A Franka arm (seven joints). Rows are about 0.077 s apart.
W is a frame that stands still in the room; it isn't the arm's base.
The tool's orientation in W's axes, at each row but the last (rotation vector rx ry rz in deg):
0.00 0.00 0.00
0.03 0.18 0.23
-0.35 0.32 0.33
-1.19 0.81 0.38
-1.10 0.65 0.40
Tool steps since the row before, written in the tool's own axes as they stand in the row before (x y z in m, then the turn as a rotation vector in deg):
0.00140 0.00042 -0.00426 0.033 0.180 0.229
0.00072 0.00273 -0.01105 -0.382 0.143 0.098
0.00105 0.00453 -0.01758 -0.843 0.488 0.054
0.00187 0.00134 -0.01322 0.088 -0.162 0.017
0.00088 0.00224 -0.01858 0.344 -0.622 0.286
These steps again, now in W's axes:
0.00140 0.00042 -0.00426 0.033 0.180 0.229
0.00067 0.00274 -0.01105 -0.382 0.141 0.099
0.00093 0.00443 -0.01761 -0.845 0.483 0.056
0.00167 0.00108 -0.01327 0.089 -0.161 0.019
0.00065 0.00189 -0.01863 0.352 -0.614 0.294

